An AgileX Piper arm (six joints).
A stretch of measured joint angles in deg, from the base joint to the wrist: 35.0, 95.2, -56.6, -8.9, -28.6, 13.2; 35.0, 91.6, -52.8, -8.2, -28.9, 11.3; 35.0, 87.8, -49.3, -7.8, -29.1, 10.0; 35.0, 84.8, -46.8, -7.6, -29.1, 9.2; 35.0, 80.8, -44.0, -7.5, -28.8, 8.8; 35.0, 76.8, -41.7, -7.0, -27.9, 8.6; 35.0, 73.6, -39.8, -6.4, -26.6, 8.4; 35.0, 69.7, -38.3, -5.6, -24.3, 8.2; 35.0, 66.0, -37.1, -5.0, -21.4, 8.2; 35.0, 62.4, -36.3, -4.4, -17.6, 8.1; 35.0, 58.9, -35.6, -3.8, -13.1, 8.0; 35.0, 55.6, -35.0, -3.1, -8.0, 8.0; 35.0, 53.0, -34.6, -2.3, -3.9, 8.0; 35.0, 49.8, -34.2, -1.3, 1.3, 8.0; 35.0, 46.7, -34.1, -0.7, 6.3, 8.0; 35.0, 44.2, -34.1, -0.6, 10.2, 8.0; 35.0, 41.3, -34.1, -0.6, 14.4, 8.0; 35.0, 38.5, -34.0, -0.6, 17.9, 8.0; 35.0, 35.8, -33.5, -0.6, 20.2, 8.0; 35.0, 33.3, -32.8, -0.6, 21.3, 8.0; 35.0, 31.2, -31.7, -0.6, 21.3, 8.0; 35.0, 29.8, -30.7, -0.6, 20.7, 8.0
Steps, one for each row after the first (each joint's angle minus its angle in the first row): 0.0, -3.6, 3.8, 0.7, -0.3, -1.9; 0.0, -7.4, 7.3, 1.1, -0.5, -3.2; 0.0, -10.4, 9.8, 1.3, -0.5, -4.0; 0.0, -14.4, 12.6, 1.4, -0.2, -4.4; 0.0, -18.4, 14.9, 1.9, 0.7, -4.6; 0.0, -21.6, 16.8, 2.5, 2.0, -4.8; 0.0, -25.5, 18.3, 3.3, 4.3, -5.0; 0.0, -29.2, 19.5, 3.9, 7.2, -5.0; 0.0, -32.8, 20.3, 4.5, 11.0, -5.1; 0.0, -36.3, 21.0, 5.1, 15.5, -5.2; 0.0, -39.6, 21.6, 5.8, 20.6, -5.2; 0.0, -42.2, 22.0, 6.6, 24.7, -5.2; 0.0, -45.4, 22.4, 7.6, 29.9, -5.2; 0.0, -48.5, 22.5, 8.2, 34.9, -5.2; 0.0, -51.0, 22.5, 8.3, 38.8, -5.2; 0.0, -53.9, 22.5, 8.3, 43.0, -5.2; 0.0, -56.7, 22.6, 8.3, 46.5, -5.2; 0.0, -59.4, 23.1, 8.3, 48.8, -5.2; 0.0, -61.9, 23.8, 8.3, 49.9, -5.2; 0.0, -64.0, 24.9, 8.3, 49.9, -5.2; 0.0, -65.4, 25.9, 8.3, 49.3, -5.2
